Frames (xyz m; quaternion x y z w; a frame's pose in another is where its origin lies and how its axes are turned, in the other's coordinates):
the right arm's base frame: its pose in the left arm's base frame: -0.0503 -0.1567 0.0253 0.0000 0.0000 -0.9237 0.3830
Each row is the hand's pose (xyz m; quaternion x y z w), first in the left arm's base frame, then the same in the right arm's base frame.
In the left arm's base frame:
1: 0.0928 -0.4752 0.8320 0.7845 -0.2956 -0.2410 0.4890
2: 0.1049 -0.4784 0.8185 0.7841 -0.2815 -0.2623 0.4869
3: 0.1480 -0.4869 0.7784 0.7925 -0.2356 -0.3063 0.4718
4: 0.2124 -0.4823 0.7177 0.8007 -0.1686 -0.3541 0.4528
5: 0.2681 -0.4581 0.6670 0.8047 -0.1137 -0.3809 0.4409
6: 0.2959 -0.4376 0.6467 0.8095 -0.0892 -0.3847 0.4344
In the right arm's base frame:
1: 0.1243 0.3263 0.8067 0.5735 0.6114 0.3594 0.4099
2: 0.1180 0.3371 0.7932 0.5604 0.6165 0.3493 0.4288
3: 0.0935 0.3736 0.7531 0.5212 0.6418 0.3185 0.4637
4: 0.0448 0.4160 0.6924 0.4624 0.6751 0.2826 0.5005
5: -0.0117 0.4383 0.6417 0.4133 0.6998 0.2614 0.5207
6: -0.0459 0.4435 0.6214 0.3925 0.7136 0.2539 0.5218

